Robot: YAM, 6 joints.
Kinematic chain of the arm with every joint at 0, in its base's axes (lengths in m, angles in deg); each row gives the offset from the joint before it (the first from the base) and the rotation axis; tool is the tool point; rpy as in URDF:
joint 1: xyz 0 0 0.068 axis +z
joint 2: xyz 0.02 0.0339 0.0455 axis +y
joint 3: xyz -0.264 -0.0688 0 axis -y
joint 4: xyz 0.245 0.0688 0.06 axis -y
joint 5: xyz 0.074 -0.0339 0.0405 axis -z
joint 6: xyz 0.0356 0 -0.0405 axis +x
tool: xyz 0 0 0 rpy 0 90 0
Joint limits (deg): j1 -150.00..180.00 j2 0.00..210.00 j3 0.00..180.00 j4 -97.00..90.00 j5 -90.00..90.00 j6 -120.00..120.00
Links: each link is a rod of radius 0.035 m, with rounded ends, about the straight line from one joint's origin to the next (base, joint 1, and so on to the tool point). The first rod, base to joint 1, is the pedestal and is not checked.
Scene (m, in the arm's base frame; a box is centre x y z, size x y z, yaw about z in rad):
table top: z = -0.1
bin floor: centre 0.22 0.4 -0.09 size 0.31 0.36 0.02 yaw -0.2
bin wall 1: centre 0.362 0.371 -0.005 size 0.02 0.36 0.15 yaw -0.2
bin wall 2: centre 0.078 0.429 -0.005 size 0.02 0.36 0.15 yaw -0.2
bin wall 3: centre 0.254 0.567 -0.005 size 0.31 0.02 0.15 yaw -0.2
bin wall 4: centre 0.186 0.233 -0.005 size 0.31 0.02 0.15 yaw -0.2
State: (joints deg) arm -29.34 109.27 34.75 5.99 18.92 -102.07
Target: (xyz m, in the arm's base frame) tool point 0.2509 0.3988 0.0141
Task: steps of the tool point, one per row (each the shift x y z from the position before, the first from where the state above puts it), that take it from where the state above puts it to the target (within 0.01 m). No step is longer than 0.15 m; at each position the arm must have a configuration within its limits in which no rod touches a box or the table.
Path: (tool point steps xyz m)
1: 0.0681 0.0476 0.0233
2: 0.0526 0.0727 0.0289
3: 0.0283 0.0913 0.0338
4: -0.0008 0.0855 0.0128
5: -0.0215 0.0868 0.0132
6: -0.0426 0.0831 0.0137
7: -0.0627 0.0740 0.0139
8: 0.0040 0.0066 -0.0837
9: -0.0040 -0.0066 -0.0842

